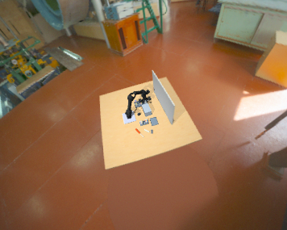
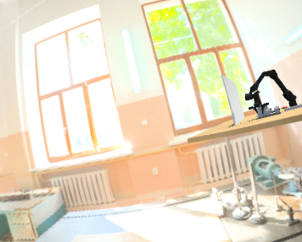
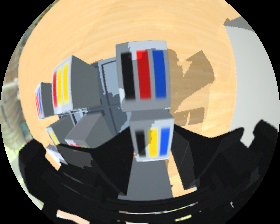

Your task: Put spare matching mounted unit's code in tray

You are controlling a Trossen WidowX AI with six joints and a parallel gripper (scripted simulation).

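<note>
Right now my gripper tip is 360 mm to the left of the grey tray, 20 mm short of it and 20 mm above it. Round my gripper tip: grey upright panel 230 mm ahead, 210 mm above, 150 mm to the right; then grey box 150 mm to the right, 30 mm above, 20 mm behind.
</note>
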